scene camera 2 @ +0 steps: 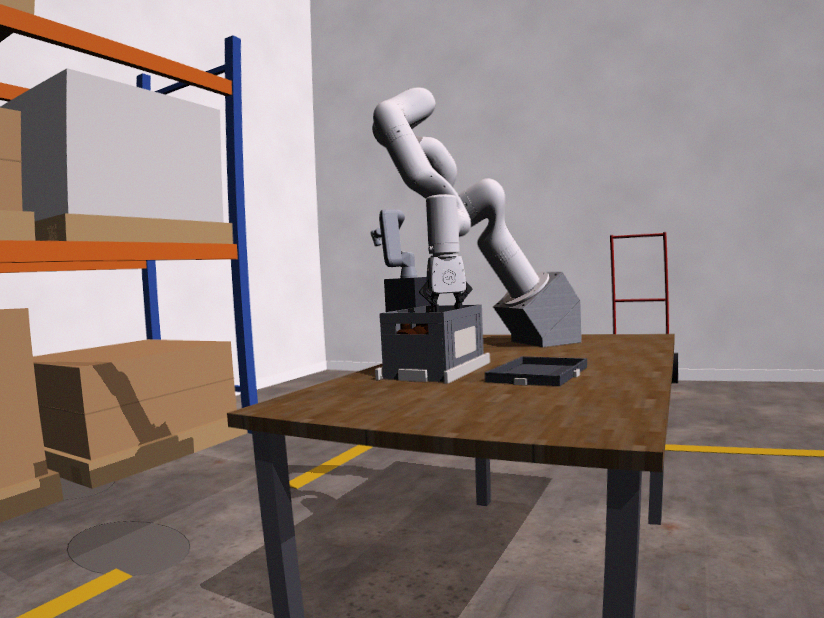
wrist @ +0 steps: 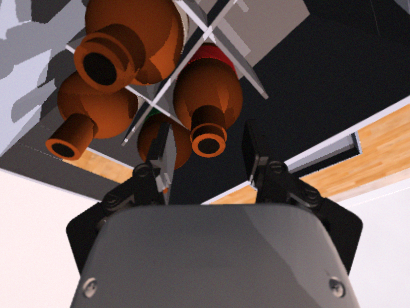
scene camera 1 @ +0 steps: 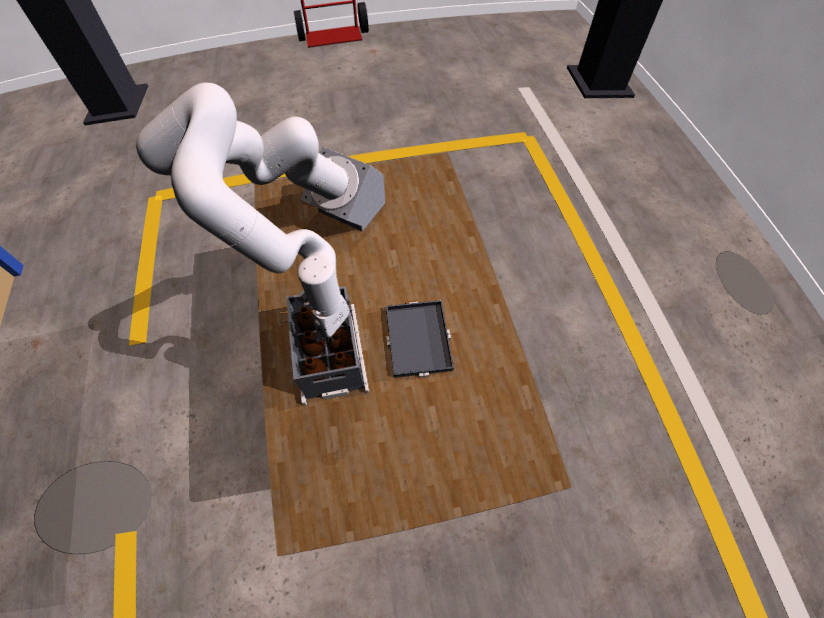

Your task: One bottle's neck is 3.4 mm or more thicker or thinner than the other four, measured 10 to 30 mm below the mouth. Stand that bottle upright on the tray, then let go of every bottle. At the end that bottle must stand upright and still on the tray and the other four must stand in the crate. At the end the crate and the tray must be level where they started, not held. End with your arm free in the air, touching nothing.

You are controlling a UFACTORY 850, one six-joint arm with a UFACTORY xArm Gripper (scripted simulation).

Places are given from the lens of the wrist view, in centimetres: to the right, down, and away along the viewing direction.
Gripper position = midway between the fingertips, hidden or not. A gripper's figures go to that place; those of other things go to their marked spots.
my gripper [wrist: 208,134]: 0, -2, 14
grey crate [wrist: 322,77]: 10, -6, 13
dark grey tray [wrist: 349,147]: 32, -2, 35
The marked spots on the grey crate and the dark grey tray are 32 cm apart.
